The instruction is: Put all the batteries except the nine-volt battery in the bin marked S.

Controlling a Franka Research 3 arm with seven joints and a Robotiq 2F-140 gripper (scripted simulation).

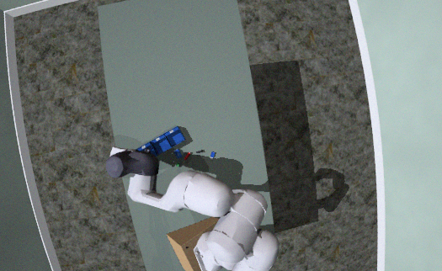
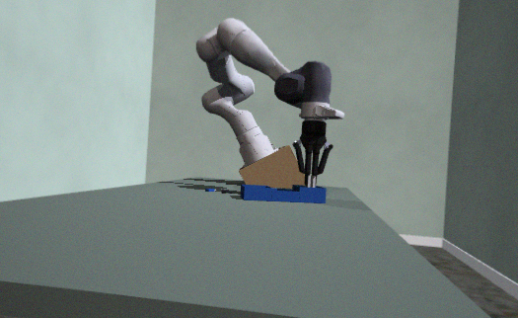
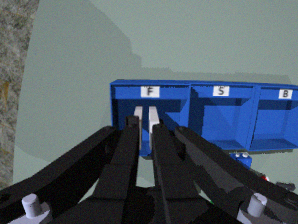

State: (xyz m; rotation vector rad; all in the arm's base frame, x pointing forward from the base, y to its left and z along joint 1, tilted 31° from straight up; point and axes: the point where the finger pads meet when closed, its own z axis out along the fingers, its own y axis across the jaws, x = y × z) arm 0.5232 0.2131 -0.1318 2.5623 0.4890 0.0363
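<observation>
The red cylindrical battery is 21 cm to the right of my hand, 5 cm behind it and 4 cm below it. From my hand the other things lie so: blue nine-volt battery: 16 cm to the right, 4 cm below, 2 cm behind; then blue bin: 8 cm to the right, 3 cm below, 3 cm ahead; then green item: 15 cm to the right, 9 cm behind, 4 cm below.
</observation>
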